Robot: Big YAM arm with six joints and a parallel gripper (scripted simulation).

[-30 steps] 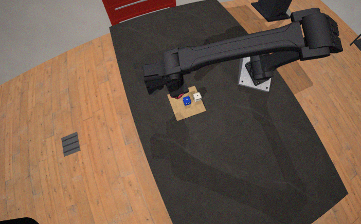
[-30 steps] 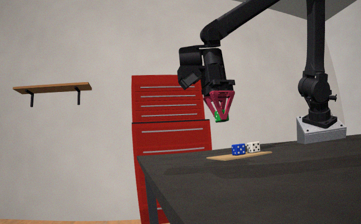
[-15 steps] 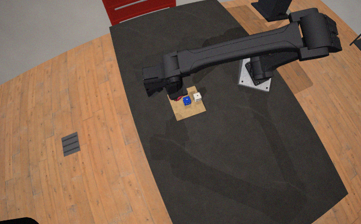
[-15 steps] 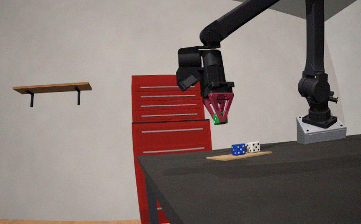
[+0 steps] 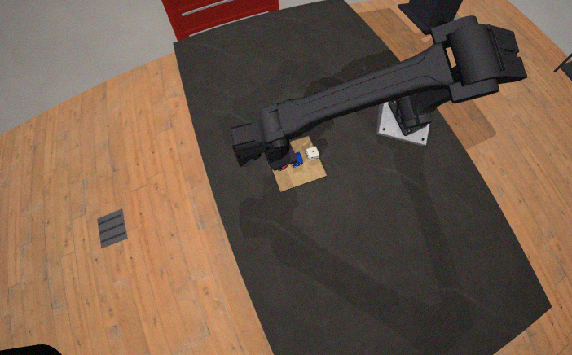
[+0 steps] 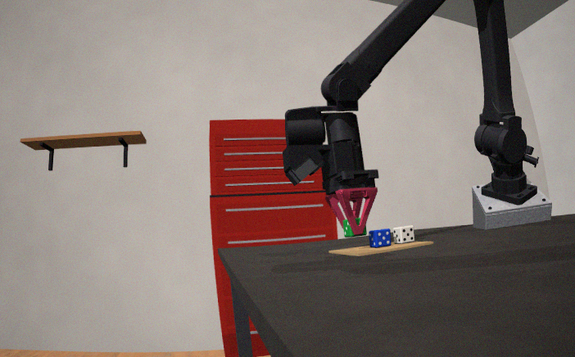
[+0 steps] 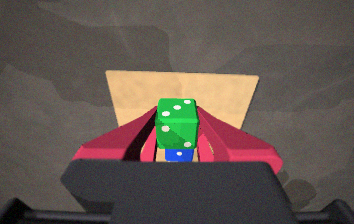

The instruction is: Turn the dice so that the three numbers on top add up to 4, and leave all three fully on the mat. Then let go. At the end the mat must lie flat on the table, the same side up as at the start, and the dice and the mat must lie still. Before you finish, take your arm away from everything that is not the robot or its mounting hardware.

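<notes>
My gripper is now 50 mm past the blue die and 20 mm above it. The rest, counted from my hand: white die: 100 mm behind, 20 mm below; green die: right at my hand; tan mat: 50 mm behind, 40 mm below.
</notes>
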